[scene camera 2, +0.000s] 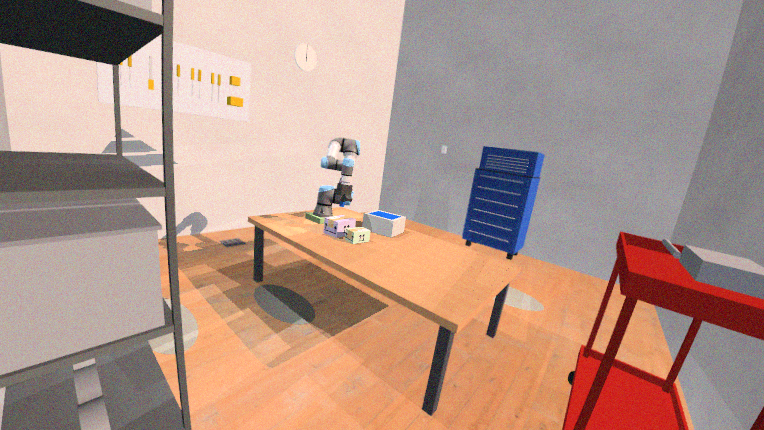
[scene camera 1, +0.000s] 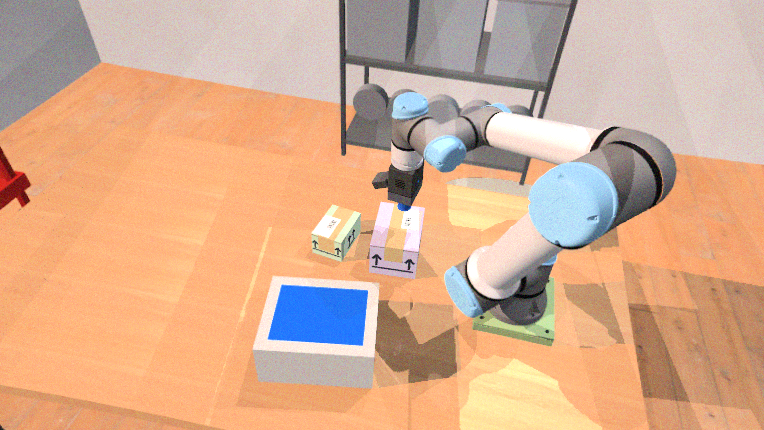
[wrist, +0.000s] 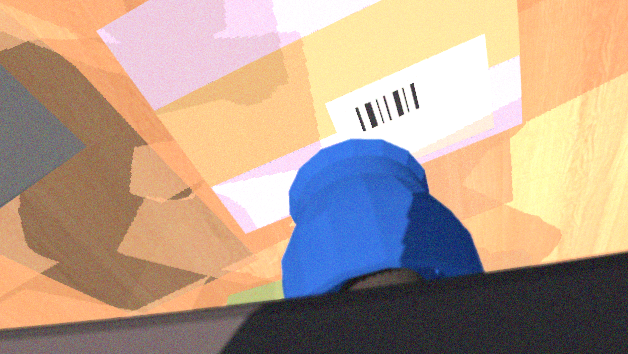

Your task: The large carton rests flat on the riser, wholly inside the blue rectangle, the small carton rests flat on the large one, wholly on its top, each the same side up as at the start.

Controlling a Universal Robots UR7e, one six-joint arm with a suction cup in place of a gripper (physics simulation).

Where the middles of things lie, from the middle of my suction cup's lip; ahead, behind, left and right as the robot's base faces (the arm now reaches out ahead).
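Measured from my suction cup, the large carton (scene camera 1: 394, 249) is 140 mm below, 10 mm ahead and 10 mm to the right. The small carton (scene camera 1: 334, 235) sits 160 mm below my suction cup, 180 mm ahead of it and 20 mm to the left of it. Then there is the white riser (scene camera 2: 380, 222), which I find 140 mm below my suction cup, 340 mm to the left of it and 60 mm ahead of it.
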